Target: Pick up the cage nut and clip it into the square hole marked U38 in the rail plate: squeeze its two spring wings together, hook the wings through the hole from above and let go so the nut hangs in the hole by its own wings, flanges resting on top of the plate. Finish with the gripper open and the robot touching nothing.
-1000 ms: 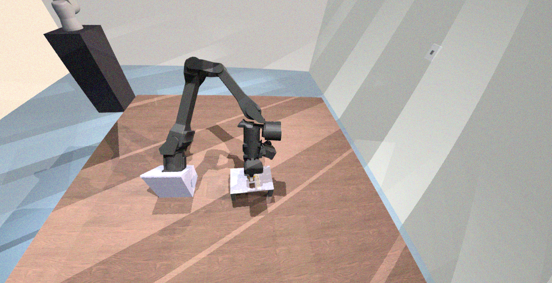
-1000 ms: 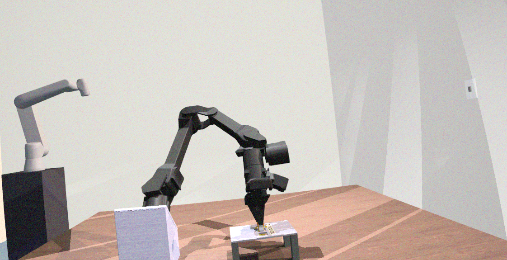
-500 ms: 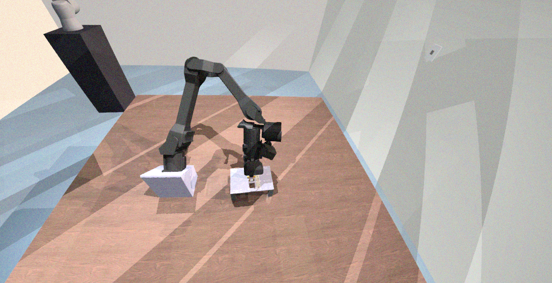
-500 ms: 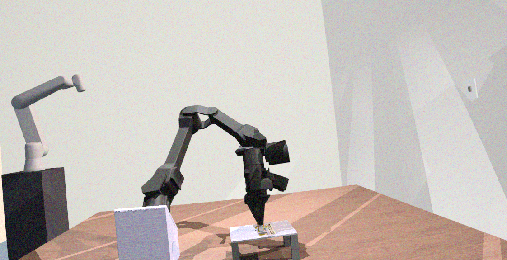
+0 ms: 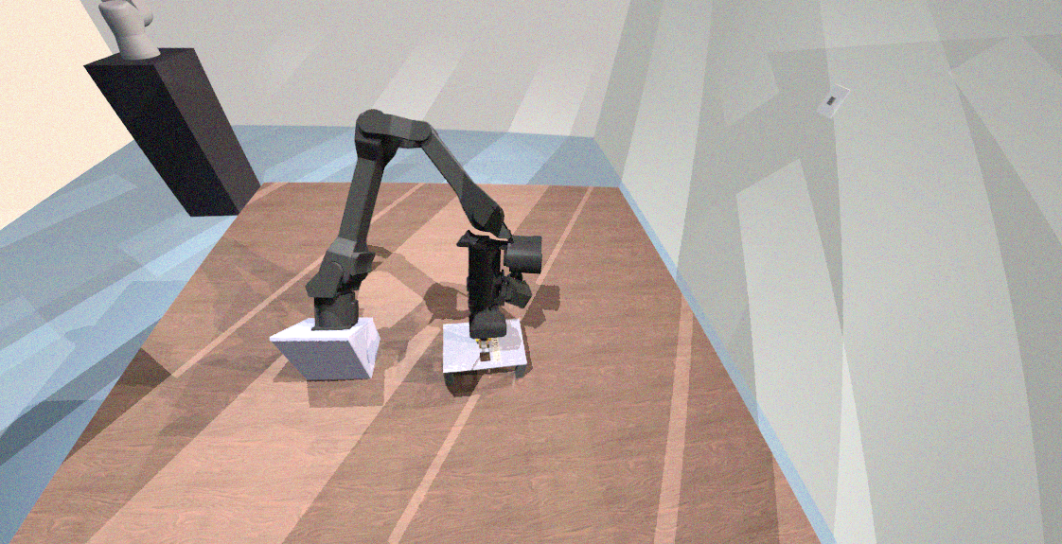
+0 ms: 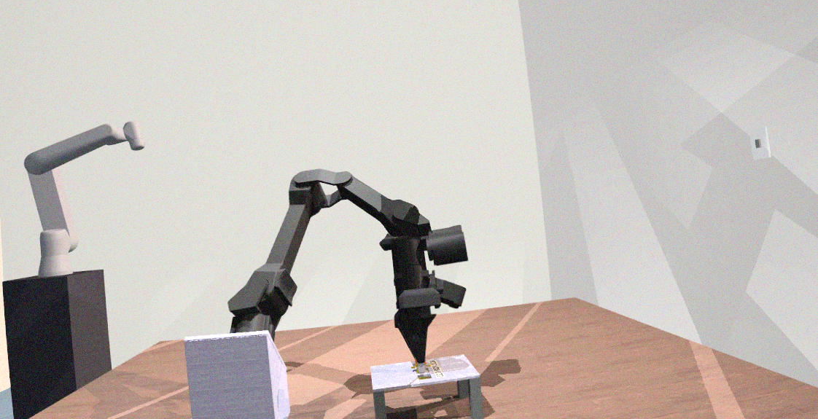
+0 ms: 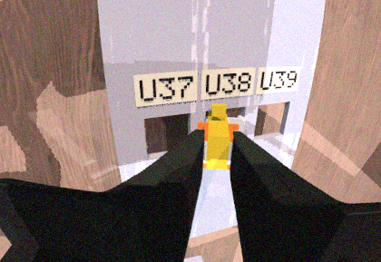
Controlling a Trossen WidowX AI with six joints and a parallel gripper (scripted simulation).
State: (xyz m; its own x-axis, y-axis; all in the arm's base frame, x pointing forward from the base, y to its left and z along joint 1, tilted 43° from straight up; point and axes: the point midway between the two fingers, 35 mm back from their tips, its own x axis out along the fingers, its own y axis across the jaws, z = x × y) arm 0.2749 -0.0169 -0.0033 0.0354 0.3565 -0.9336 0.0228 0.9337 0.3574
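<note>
Now: the cage nut 10 mm below my gripper tip.
</note>
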